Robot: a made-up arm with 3 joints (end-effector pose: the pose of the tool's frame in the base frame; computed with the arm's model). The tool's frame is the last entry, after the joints. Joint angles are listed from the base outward.
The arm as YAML. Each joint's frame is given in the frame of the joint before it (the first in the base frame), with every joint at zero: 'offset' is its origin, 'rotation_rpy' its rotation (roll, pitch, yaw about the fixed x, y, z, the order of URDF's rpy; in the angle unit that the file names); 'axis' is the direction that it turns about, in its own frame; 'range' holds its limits. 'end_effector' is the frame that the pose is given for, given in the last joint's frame.
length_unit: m
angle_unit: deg
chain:
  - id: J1
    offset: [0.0, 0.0, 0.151]
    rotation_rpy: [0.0, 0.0, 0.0]
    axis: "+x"
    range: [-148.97, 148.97]
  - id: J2
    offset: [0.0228, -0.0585, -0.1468]
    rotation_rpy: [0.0, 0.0, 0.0]
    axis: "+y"
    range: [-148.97, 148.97]
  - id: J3
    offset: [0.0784, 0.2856, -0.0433]
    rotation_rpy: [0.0, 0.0, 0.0]
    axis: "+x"
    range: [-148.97, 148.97]
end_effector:
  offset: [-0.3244, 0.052, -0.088]
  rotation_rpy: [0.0, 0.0, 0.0]
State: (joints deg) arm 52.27 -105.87 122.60
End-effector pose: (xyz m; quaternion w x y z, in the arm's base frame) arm 0.0440 0.4808 0.1244 0.0270 0.6021 -0.6523 0.4596
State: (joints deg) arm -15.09 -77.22 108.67
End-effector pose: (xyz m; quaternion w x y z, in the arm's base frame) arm -0.0649 0.1850 -0.2916 0.5350 0.5695 -0.2941 0.5504
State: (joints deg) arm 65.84 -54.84 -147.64
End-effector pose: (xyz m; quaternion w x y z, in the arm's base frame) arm -0.1215 0.3715 0.1335 0.6709 -0.5812 0.1326 -0.4410
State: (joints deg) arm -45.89 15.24 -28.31
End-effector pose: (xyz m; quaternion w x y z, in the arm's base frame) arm -0.2528 0.0012 -0.1698 0.7905 -0.5979 0.1310 -0.0203
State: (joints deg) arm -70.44 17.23 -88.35
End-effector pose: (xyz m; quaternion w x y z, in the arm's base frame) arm -0.2411 -0.1106 -0.0375 0.1820 -0.9718 0.1480 0.0233
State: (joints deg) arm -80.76 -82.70 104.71
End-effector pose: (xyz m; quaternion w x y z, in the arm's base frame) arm -0.0376 -0.3340 -0.2063 0.7344 0.1558 0.0315 0.6599
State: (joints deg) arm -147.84 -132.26 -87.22
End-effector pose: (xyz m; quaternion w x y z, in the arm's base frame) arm 0.2619 -0.2594 0.2973 0.1870 0.3588 0.7895 -0.4615
